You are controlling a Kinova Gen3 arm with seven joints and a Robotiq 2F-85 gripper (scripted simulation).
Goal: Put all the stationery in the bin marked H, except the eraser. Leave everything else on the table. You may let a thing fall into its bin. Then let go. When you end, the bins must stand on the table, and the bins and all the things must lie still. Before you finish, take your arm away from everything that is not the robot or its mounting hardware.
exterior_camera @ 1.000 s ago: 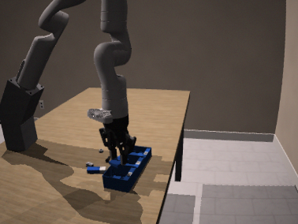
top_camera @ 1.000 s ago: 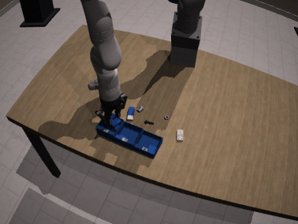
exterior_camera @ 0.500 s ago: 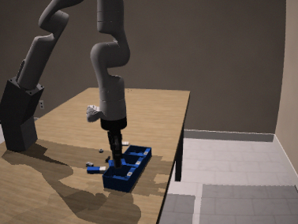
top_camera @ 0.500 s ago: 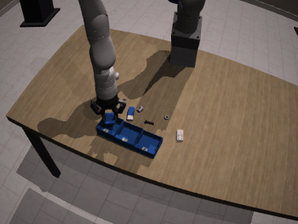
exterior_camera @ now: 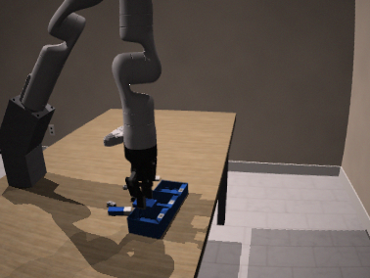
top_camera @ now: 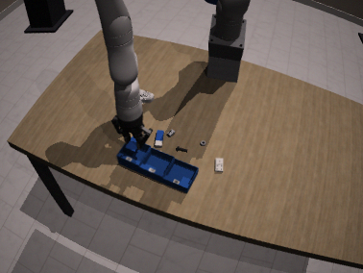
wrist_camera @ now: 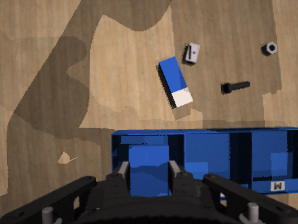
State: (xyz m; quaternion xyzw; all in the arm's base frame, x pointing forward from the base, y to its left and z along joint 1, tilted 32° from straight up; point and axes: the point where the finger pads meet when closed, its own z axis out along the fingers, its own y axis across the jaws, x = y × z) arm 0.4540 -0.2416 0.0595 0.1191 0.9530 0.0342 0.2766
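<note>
My gripper is now 8 cm past the blue-and-white eraser, 6 cm to the right of it and 8 cm above it. From my hand the other things lie so: blue three-part bin: 3 cm ahead, 8 cm to the left, 6 cm below; then black bolt: 6 cm behind, 14 cm to the left, 8 cm below; then flat blue pad: 2 cm below.
</note>
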